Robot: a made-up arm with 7 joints.
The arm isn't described. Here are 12 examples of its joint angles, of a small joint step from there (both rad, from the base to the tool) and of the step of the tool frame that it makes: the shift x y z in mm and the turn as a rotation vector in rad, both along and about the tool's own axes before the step.
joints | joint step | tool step
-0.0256 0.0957 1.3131 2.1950 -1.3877 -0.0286 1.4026 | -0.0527 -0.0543 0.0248 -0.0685 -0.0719 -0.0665 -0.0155 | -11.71 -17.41 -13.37 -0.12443 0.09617 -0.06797
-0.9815 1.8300 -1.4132 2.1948 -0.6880 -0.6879 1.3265 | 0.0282 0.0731 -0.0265 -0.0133 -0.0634 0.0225 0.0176 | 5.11 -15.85 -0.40 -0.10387 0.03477 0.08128
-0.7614 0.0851 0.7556 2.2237 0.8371 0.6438 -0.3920 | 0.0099 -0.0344 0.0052 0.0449 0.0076 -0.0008 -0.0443 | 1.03 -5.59 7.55 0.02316 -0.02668 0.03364
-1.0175 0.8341 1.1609 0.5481 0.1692 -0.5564 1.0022 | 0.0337 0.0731 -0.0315 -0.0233 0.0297 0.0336 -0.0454 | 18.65 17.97 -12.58 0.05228 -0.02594 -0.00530
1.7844 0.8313 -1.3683 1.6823 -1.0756 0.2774 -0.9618 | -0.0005 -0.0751 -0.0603 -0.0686 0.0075 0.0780 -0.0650 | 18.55 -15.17 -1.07 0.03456 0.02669 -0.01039
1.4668 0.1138 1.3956 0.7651 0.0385 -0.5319 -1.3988 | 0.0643 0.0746 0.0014 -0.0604 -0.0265 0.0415 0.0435 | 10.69 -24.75 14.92 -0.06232 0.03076 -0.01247
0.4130 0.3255 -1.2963 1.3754 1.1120 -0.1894 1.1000 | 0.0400 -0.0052 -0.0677 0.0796 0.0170 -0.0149 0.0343 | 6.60 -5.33 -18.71 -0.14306 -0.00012 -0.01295
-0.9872 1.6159 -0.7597 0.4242 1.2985 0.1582 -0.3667 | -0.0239 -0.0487 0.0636 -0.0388 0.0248 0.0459 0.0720 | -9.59 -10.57 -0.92 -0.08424 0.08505 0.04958
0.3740 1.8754 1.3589 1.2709 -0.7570 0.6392 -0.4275 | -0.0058 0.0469 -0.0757 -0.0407 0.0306 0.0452 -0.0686 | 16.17 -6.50 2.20 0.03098 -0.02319 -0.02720
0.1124 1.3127 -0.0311 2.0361 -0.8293 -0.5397 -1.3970 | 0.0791 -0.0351 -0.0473 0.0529 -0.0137 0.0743 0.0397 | 5.11 -6.45 -11.63 0.03548 -0.02734 -0.06020
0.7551 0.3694 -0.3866 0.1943 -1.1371 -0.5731 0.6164 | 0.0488 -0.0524 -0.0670 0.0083 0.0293 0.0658 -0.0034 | 21.84 26.08 -1.25 0.03697 0.02143 -0.03026
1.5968 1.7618 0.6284 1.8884 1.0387 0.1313 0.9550 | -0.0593 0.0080 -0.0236 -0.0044 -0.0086 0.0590 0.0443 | -13.11 -1.83 -10.17 -0.09432 0.06018 0.10525
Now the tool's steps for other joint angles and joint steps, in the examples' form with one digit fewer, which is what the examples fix.
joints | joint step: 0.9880 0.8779 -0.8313 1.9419 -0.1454 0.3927 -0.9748 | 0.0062 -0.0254 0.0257 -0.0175 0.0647 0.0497 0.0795
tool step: 0.4 -2.3 -5.7 -0.0759 0.0901 0.0047
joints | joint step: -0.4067 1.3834 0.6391 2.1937 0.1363 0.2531 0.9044 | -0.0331 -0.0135 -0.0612 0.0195 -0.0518 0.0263 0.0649
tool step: 0.6 -13.2 -11.2 -0.1363 0.0241 0.0166
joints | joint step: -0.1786 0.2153 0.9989 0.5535 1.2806 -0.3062 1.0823 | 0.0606 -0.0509 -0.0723 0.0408 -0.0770 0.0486 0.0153
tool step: -34.0 -20.0 -7.8 -0.0997 0.1181 0.0863
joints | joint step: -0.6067 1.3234 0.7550 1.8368 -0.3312 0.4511 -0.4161 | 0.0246 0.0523 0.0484 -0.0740 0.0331 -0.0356 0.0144
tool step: -10.1 10.4 -20.7 0.0372 0.0168 -0.0004
